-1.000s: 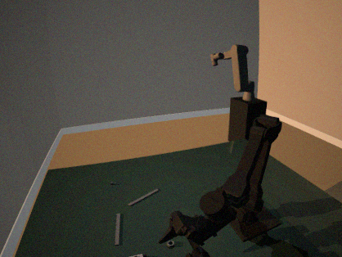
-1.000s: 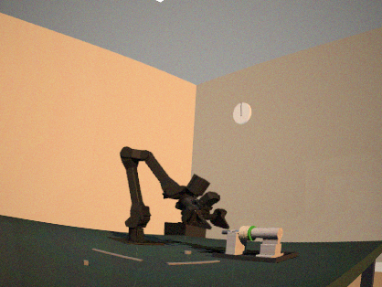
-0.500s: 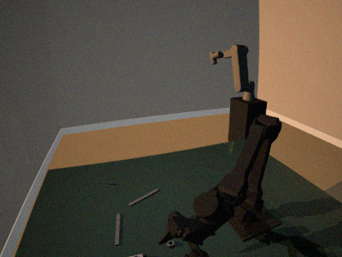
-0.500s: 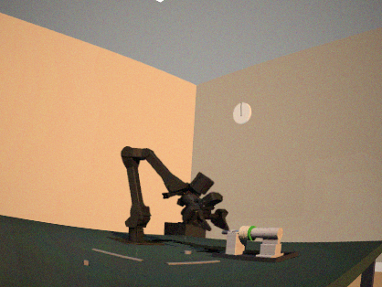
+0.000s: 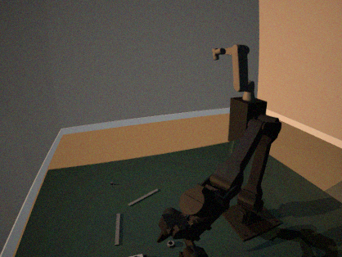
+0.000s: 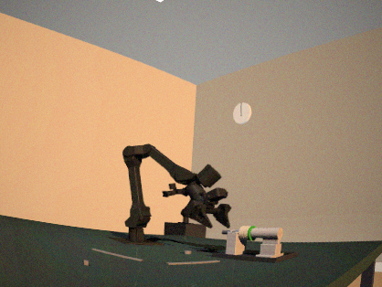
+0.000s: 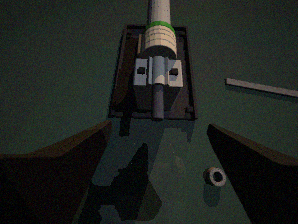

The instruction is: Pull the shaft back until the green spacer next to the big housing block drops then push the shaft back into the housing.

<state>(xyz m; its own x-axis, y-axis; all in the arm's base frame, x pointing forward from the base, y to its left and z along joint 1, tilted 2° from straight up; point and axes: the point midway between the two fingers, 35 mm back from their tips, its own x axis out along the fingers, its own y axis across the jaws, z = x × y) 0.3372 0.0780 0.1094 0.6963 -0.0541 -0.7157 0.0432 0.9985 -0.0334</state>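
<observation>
The shaft lies 11 cm ahead of my gripper tip and 2 cm below it. Round my gripper tip: tan spacer (11 cm ahead, 2 cm below); then green spacer (13 cm ahead, 2 cm below).
</observation>
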